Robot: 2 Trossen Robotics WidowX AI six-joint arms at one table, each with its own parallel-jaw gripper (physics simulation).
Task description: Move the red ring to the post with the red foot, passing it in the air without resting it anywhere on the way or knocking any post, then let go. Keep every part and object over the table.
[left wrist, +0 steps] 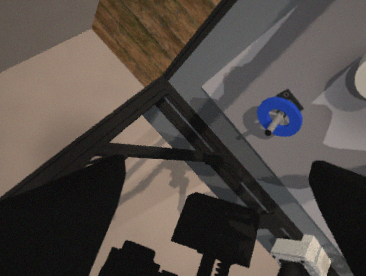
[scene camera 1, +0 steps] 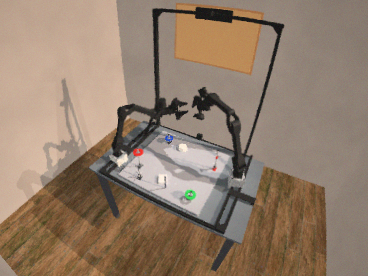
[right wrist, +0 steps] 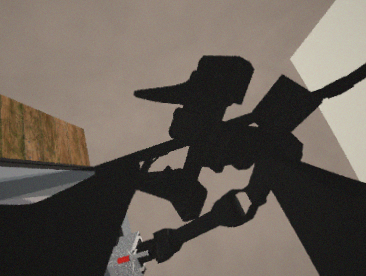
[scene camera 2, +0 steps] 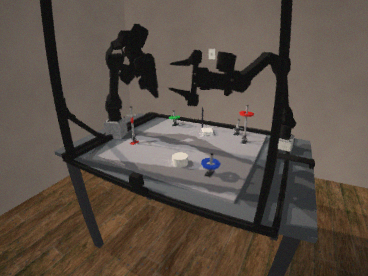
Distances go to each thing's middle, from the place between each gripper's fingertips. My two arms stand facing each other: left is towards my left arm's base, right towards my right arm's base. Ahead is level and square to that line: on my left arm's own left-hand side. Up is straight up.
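The blue ring (left wrist: 295,118) is 270 mm below my left hand, and it is also 180 mm to the right of that hand and 40 mm ahead of it.
As for my right hand, it is 32 cm above the blue ring, 14 cm to the left of the ring and 1 cm short of it.
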